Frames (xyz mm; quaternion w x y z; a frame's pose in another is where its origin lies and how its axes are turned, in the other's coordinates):
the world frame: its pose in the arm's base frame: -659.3 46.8 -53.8 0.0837 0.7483 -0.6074 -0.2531
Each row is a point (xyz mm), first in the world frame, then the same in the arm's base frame.
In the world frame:
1: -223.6 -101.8 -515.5
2: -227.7 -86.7 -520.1
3: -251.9 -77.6 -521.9
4: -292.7 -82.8 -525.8
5: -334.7 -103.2 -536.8
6: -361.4 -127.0 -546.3
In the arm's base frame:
1: -353.3 190.9 406.3
2: -364.8 190.2 418.0
3: -375.0 210.6 430.1
4: -374.1 250.0 442.5
5: -356.8 293.0 454.8
6: -335.2 322.6 460.0

